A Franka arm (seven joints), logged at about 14 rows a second.
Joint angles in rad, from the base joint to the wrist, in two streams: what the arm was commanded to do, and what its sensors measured. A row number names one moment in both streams.
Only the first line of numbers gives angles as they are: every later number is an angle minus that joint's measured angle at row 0.
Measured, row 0:
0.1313 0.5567 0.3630 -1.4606 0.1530 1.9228 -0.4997
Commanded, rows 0 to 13:
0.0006 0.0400 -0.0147 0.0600 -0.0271 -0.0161 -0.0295
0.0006 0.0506 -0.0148 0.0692 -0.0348 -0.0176 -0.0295
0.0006 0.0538 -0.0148 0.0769 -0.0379 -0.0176 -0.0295
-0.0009 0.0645 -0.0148 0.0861 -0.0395 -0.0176 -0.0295
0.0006 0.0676 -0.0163 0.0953 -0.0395 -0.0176 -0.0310
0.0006 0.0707 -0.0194 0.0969 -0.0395 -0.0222 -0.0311
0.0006 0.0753 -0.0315 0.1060 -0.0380 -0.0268 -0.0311
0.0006 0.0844 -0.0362 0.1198 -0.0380 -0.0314 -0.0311
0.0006 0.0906 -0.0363 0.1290 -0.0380 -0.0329 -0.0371
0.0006 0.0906 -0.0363 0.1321 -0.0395 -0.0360 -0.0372
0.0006 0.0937 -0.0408 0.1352 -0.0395 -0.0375 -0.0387
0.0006 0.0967 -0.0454 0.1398 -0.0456 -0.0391 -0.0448
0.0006 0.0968 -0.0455 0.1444 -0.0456 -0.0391 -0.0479
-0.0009 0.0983 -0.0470 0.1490 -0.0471 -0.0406 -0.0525
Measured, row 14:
-0.0020 0.0659 -0.0416 0.0947 -0.0245 -0.0208 -0.0257
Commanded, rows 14 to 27:
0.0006 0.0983 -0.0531 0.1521 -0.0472 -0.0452 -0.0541
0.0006 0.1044 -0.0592 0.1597 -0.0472 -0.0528 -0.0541
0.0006 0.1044 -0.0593 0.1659 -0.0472 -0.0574 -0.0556
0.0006 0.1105 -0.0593 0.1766 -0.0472 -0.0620 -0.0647
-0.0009 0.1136 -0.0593 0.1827 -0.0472 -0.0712 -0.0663
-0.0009 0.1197 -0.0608 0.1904 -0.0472 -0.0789 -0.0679
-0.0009 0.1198 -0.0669 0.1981 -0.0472 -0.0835 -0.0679
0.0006 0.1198 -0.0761 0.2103 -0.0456 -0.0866 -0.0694
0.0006 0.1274 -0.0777 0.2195 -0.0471 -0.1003 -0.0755
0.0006 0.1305 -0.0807 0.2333 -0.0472 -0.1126 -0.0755
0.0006 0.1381 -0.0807 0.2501 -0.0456 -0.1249 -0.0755
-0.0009 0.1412 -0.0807 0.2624 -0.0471 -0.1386 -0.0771
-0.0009 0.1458 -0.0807 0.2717 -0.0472 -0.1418 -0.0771
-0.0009 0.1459 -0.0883 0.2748 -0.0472 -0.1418 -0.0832
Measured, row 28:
-0.0022 0.1118 -0.0826 0.2082 -0.0319 -0.1092 -0.0557
